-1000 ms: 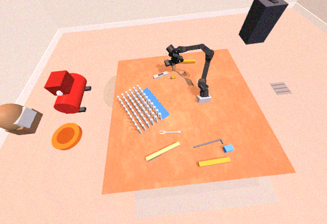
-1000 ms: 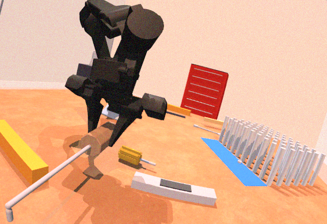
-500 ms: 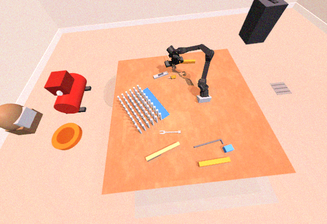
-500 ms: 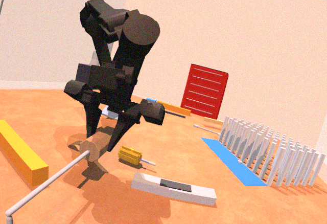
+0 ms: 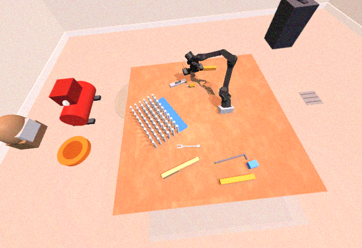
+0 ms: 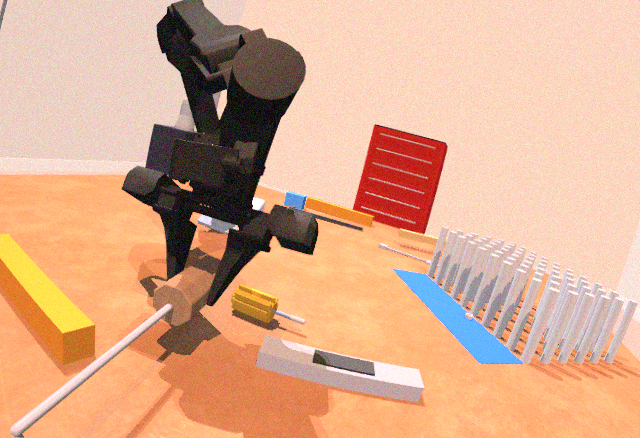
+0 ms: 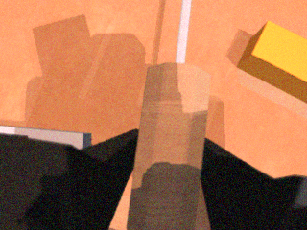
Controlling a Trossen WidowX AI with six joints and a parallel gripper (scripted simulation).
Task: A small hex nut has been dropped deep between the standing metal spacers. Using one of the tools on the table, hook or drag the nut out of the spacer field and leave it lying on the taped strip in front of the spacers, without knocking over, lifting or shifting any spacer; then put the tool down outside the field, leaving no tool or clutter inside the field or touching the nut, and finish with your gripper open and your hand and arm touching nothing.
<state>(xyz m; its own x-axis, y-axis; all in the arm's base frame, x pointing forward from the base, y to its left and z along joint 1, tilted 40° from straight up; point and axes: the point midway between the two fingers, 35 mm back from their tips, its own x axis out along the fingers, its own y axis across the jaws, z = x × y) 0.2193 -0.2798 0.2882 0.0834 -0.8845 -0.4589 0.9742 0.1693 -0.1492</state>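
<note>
Right now my gripper tip is 20 mm short of the wooden-handled tool and 100 mm to the left of it. Also, from my gripper tip: hex nut (280 mm ahead, 360 mm to the left, 50 mm below); then blue taped strip (240 mm ahead, 380 mm to the left, 50 mm below); then yellow-handled screwdriver (20 mm ahead, 120 mm to the left, 40 mm below).
</note>
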